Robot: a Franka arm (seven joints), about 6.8 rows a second.
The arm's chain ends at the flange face. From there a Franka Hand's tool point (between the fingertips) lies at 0.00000 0.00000 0.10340 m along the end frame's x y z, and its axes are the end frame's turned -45 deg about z.
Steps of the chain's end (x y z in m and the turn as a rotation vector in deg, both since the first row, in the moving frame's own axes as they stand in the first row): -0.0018, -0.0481, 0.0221, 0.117, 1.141, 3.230; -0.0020, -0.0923, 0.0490, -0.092, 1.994, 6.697; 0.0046, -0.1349, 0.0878, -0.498, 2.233, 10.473; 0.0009, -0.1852, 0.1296, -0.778, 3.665, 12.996; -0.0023, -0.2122, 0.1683, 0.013, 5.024, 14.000; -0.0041, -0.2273, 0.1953, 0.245, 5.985, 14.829
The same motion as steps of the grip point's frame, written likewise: 0.0343, -0.0339, 0.0221, -0.724, 0.890, 3.230; 0.0661, -0.0639, 0.0489, -1.475, 1.345, 6.697; 0.1005, -0.0885, 0.0877, -1.931, 1.227, 10.473; 0.1346, -0.1243, 0.1294, -3.142, 2.041, 12.996; 0.1540, -0.1446, 0.1679, -3.543, 3.562, 14.000; 0.1647, -0.1554, 0.1947, -4.059, 4.405, 14.829
